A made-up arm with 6 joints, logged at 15 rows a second.
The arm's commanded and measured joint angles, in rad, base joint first. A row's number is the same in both.
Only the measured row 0 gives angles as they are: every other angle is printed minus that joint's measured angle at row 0.
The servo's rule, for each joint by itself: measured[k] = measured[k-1] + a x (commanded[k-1-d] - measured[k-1]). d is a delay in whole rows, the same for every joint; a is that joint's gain. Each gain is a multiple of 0.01, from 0.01 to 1. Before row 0 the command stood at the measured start. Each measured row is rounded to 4 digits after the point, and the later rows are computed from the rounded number. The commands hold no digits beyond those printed.
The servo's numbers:
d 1
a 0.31 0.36 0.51 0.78 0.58 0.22
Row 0, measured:
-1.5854 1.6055 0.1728 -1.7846 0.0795 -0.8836
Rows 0 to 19, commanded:
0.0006 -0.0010 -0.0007 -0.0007 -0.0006 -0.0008
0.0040 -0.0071 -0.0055 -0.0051 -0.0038 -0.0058
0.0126 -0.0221 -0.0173 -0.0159 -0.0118 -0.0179
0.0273 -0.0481 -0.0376 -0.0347 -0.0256 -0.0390
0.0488 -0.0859 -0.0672 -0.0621 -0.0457 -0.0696
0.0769 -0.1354 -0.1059 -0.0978 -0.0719 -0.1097
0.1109 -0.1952 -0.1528 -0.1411 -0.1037 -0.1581
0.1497 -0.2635 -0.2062 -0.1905 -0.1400 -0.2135
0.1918 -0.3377 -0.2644 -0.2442 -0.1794 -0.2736
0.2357 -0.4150 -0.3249 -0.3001 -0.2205 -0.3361
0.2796 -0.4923 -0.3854 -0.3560 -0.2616 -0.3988
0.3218 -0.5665 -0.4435 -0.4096 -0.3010 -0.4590
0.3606 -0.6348 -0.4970 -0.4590 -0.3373 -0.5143
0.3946 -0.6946 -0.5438 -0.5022 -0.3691 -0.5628
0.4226 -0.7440 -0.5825 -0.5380 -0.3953 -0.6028
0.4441 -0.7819 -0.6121 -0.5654 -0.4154 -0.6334
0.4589 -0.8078 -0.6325 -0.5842 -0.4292 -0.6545
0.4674 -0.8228 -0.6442 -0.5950 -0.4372 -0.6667
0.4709 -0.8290 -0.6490 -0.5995 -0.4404 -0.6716
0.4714 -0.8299 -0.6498 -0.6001 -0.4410 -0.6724
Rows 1 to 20, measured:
0.0000 0.0000 0.0000 0.0000 0.0000 0.0000
0.0002 -0.0004 -0.0004 -0.0005 -0.0003 -0.0002
0.0014 -0.0028 -0.0030 -0.0041 -0.0023 -0.0014
0.0049 -0.0097 -0.0103 -0.0133 -0.0078 -0.0050
0.0118 -0.0235 -0.0242 -0.0300 -0.0181 -0.0125
0.0233 -0.0460 -0.0461 -0.0550 -0.0341 -0.0251
0.0399 -0.0782 -0.0766 -0.0884 -0.0560 -0.0437
0.0619 -0.1203 -0.1155 -0.1295 -0.0837 -0.0689
0.0891 -0.1719 -0.1618 -0.1771 -0.1164 -0.1007
0.1209 -0.2316 -0.2141 -0.2294 -0.1529 -0.1387
0.1565 -0.2976 -0.2706 -0.2845 -0.1921 -0.1821
0.1947 -0.3677 -0.3291 -0.3403 -0.2324 -0.2298
0.2341 -0.4393 -0.3874 -0.3944 -0.2722 -0.2802
0.2733 -0.5097 -0.4433 -0.4448 -0.3100 -0.3317
0.3109 -0.5763 -0.4946 -0.4896 -0.3443 -0.3825
0.3455 -0.6367 -0.5394 -0.5274 -0.3739 -0.4310
0.3761 -0.6890 -0.5765 -0.5570 -0.3980 -0.4755
0.4018 -0.7318 -0.6051 -0.5782 -0.4161 -0.5149
0.4221 -0.7646 -0.6250 -0.5913 -0.4283 -0.5483
0.4372 -0.7878 -0.6372 -0.5977 -0.4353 -0.5754

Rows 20 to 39, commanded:
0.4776 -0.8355 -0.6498 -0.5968 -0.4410 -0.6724
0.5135 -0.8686 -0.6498 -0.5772 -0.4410 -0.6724
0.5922 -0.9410 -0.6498 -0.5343 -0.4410 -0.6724
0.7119 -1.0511 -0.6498 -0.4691 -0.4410 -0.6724
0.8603 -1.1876 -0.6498 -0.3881 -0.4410 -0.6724
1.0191 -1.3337 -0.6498 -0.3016 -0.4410 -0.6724
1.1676 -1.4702 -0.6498 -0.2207 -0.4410 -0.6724
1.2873 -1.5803 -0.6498 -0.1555 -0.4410 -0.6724
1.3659 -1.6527 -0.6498 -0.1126 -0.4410 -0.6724
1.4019 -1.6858 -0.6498 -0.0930 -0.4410 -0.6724
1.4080 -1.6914 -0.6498 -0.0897 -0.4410 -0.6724
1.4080 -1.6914 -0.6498 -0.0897 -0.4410 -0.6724
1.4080 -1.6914 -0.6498 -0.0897 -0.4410 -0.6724
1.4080 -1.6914 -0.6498 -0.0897 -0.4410 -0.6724
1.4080 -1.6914 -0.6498 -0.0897 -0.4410 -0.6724
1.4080 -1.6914 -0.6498 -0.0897 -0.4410 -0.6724
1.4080 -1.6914 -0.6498 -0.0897 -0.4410 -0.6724
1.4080 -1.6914 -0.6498 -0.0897 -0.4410 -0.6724
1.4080 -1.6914 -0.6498 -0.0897 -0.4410 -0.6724
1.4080 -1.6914 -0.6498 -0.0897 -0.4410 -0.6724
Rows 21 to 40, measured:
0.4478 -0.8030 -0.6436 -0.5996 -0.4386 -0.5967
0.4570 -0.8147 -0.6468 -0.5974 -0.4400 -0.6134
0.4745 -0.8341 -0.6483 -0.5816 -0.4406 -0.6264
0.5110 -0.8726 -0.6491 -0.5447 -0.4408 -0.6365
0.5733 -0.9369 -0.6495 -0.4857 -0.4409 -0.6444
0.6623 -1.0272 -0.6497 -0.4096 -0.4410 -0.6506
0.7729 -1.1375 -0.6498 -0.3254 -0.4410 -0.6554
0.8953 -1.2573 -0.6498 -0.2437 -0.4410 -0.6591
1.0168 -1.3736 -0.6498 -0.1749 -0.4410 -0.6620
1.1250 -1.4741 -0.6498 -0.1263 -0.4410 -0.6643
1.2108 -1.5503 -0.6498 -0.1003 -0.4410 -0.6661
1.2719 -1.6011 -0.6498 -0.0920 -0.4410 -0.6675
1.3141 -1.6336 -0.6498 -0.0902 -0.4410 -0.6686
1.3432 -1.6544 -0.6498 -0.0898 -0.4410 -0.6694
1.3633 -1.6677 -0.6498 -0.0897 -0.4410 -0.6701
1.3772 -1.6762 -0.6498 -0.0897 -0.4410 -0.6706
1.3867 -1.6817 -0.6498 -0.0897 -0.4410 -0.6710
1.3933 -1.6852 -0.6498 -0.0897 -0.4410 -0.6713
1.3979 -1.6874 -0.6498 -0.0897 -0.4410 -0.6715
1.4010 -1.6888 -0.6498 -0.0897 -0.4410 -0.6717

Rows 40 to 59, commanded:
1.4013 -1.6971 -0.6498 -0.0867 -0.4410 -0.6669
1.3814 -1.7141 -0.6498 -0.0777 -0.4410 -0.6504
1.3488 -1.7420 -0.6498 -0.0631 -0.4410 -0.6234
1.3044 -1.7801 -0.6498 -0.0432 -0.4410 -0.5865
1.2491 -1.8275 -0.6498 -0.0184 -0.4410 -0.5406
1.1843 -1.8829 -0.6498 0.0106 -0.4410 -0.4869
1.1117 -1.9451 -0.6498 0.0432 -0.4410 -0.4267
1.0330 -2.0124 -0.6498 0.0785 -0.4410 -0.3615
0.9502 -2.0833 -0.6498 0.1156 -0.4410 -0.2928
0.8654 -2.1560 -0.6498 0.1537 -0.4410 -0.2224
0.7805 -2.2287 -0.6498 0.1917 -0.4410 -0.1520
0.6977 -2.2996 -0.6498 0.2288 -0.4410 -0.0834
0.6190 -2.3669 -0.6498 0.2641 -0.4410 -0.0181
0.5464 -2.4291 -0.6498 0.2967 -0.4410 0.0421
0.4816 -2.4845 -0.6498 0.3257 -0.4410 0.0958
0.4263 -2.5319 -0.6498 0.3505 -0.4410 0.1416
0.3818 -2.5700 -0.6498 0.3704 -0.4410 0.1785
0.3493 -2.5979 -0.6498 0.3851 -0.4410 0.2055
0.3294 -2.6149 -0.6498 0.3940 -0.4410 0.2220
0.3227 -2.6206 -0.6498 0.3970 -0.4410 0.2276
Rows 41 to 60, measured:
1.4032 -1.6897 -0.6498 -0.0897 -0.4410 -0.6719
1.4026 -1.6924 -0.6498 -0.0874 -0.4410 -0.6708
1.3960 -1.7002 -0.6498 -0.0798 -0.4410 -0.6663
1.3814 -1.7152 -0.6498 -0.0668 -0.4410 -0.6569
1.3575 -1.7386 -0.6498 -0.0484 -0.4410 -0.6414
1.3239 -1.7706 -0.6498 -0.0250 -0.4410 -0.6192
1.2806 -1.8110 -0.6498 0.0028 -0.4410 -0.5901
1.2282 -1.8593 -0.6498 0.0343 -0.4410 -0.5542
1.1677 -1.9144 -0.6498 0.0688 -0.4410 -0.5118
1.1003 -1.9752 -0.6498 0.1053 -0.4410 -0.4636
1.0275 -2.0403 -0.6498 0.1431 -0.4410 -0.4105
0.9509 -2.1081 -0.6498 0.1810 -0.4410 -0.3536
0.8724 -2.1770 -0.6498 0.2183 -0.4410 -0.2942
0.7938 -2.2454 -0.6498 0.2540 -0.4410 -0.2335
0.7171 -2.3115 -0.6498 0.2873 -0.4410 -0.1729
0.6441 -2.3738 -0.6498 0.3173 -0.4410 -0.1138
0.5766 -2.4307 -0.6498 0.3432 -0.4410 -0.0576
0.5162 -2.4808 -0.6498 0.3644 -0.4410 -0.0057
0.4645 -2.5230 -0.6498 0.3805 -0.4410 0.0408
0.4226 -2.5561 -0.6498 0.3910 -0.4410 0.0807

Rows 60 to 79, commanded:
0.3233 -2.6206 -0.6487 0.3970 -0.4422 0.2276
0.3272 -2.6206 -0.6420 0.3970 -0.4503 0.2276
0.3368 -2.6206 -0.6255 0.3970 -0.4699 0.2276
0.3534 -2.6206 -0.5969 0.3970 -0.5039 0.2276
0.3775 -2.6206 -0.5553 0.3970 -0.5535 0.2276
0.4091 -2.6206 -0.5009 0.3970 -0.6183 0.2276
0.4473 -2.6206 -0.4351 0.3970 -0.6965 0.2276
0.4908 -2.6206 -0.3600 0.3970 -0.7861 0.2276
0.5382 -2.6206 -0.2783 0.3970 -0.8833 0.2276
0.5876 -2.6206 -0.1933 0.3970 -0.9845 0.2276
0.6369 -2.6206 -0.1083 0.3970 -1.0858 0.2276
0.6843 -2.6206 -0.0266 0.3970 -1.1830 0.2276
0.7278 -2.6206 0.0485 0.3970 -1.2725 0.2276
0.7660 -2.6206 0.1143 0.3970 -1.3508 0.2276
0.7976 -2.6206 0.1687 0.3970 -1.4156 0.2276
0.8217 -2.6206 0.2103 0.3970 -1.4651 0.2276
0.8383 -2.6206 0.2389 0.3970 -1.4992 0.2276
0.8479 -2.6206 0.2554 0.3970 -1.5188 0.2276
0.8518 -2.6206 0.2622 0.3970 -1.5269 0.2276
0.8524 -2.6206 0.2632 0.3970 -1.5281 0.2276
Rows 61 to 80, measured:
0.3916 -2.5793 -0.6498 0.3957 -0.4410 0.1130
0.3704 -2.5942 -0.6492 0.3967 -0.4417 0.1382
0.3570 -2.6037 -0.6455 0.3969 -0.4467 0.1579
0.3507 -2.6098 -0.6353 0.3970 -0.4602 0.1732
0.3515 -2.6137 -0.6157 0.3970 -0.4855 0.1852
0.3596 -2.6162 -0.5849 0.3970 -0.5249 0.1945
0.3749 -2.6178 -0.5421 0.3970 -0.5791 0.2018
0.3973 -2.6188 -0.4875 0.3970 -0.6472 0.2075
0.4263 -2.6194 -0.4225 0.3970 -0.7278 0.2119
0.4610 -2.6198 -0.3490 0.3970 -0.8180 0.2154
0.5002 -2.6201 -0.2696 0.3970 -0.9146 0.2181
0.5426 -2.6203 -0.1873 0.3970 -1.0139 0.2202
0.5865 -2.6204 -0.1053 0.3970 -1.1120 0.2218
0.6303 -2.6205 -0.0269 0.3970 -1.2051 0.2231
0.6724 -2.6205 0.0451 0.3970 -1.2896 0.2241
0.7112 -2.6205 0.1081 0.3970 -1.3627 0.2249
0.7455 -2.6205 0.1602 0.3970 -1.4221 0.2255
0.7743 -2.6205 0.2003 0.3970 -1.4668 0.2260
0.7971 -2.6205 0.2284 0.3970 -1.4970 0.2264
0.8141 -2.6205 0.2456 0.3970 -1.5143 0.2267

